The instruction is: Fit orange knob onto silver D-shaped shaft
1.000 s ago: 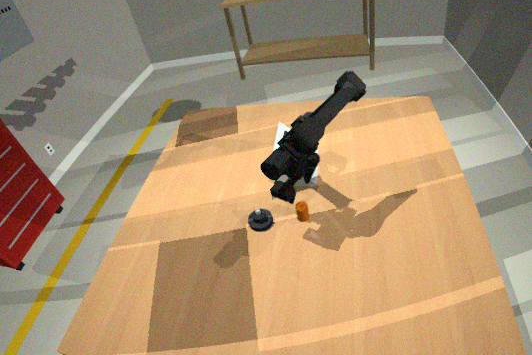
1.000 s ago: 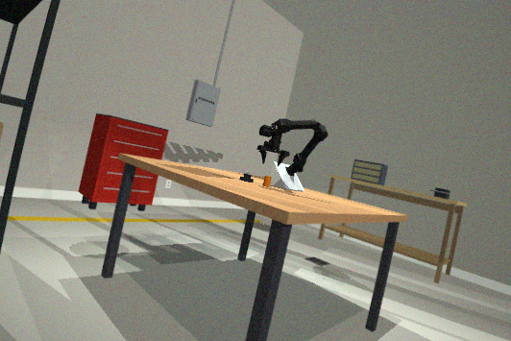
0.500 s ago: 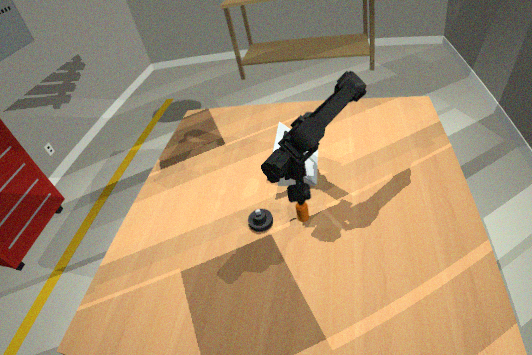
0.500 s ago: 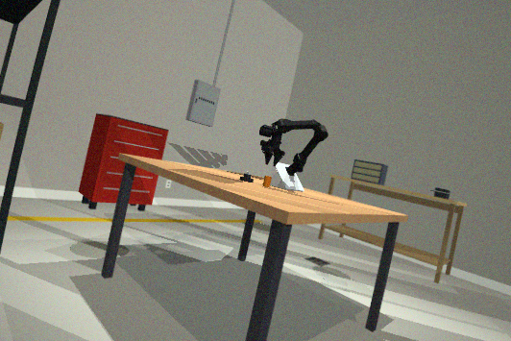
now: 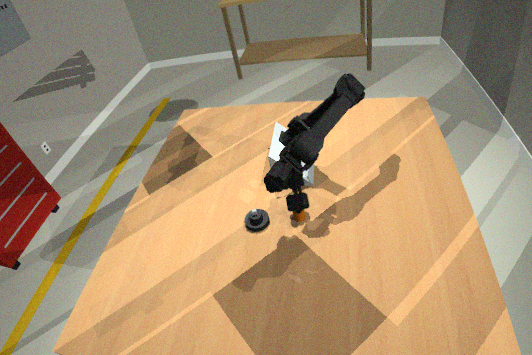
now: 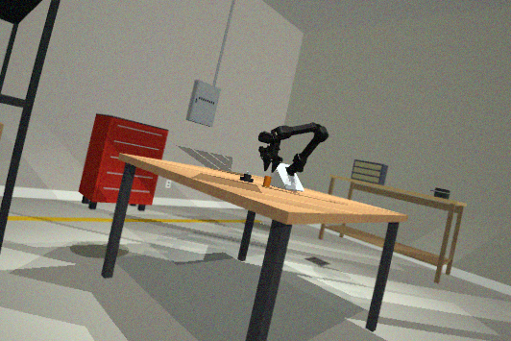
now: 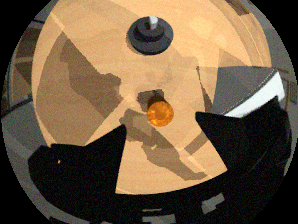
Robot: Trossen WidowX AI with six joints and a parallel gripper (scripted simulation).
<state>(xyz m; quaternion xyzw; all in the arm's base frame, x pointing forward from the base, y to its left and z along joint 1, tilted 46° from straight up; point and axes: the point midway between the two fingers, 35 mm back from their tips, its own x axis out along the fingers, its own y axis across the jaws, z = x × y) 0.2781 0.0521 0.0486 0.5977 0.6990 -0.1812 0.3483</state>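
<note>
Right now the orange knob is 40 mm below my gripper tip. The rest, counted from my gripper tip: dark round pedestal: 20 mm ahead, 140 mm to the right, 60 mm below.
</note>
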